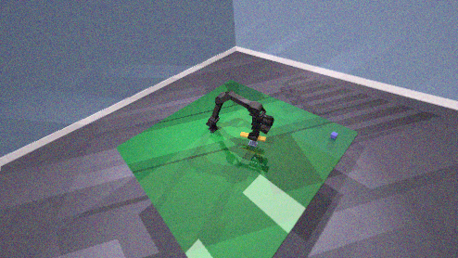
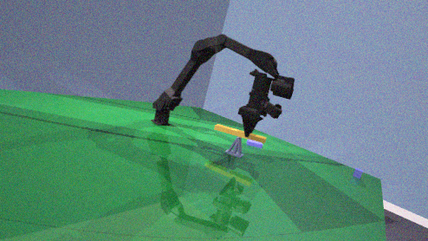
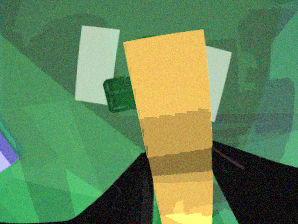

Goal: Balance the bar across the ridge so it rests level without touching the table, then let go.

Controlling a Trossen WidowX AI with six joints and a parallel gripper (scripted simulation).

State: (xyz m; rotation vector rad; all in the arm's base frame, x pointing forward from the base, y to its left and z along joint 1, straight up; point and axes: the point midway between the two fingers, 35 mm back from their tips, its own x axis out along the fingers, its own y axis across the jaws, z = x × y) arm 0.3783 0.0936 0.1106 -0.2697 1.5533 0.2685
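My gripper tip is now 3 cm past the orange bar and 1 cm to the left of it. The rest, counted from my gripper tip: violet block: 19 cm to the left, 7 cm below, 7 cm behind; then blue cube: 41 cm to the left, 36 cm ahead, 6 cm below.
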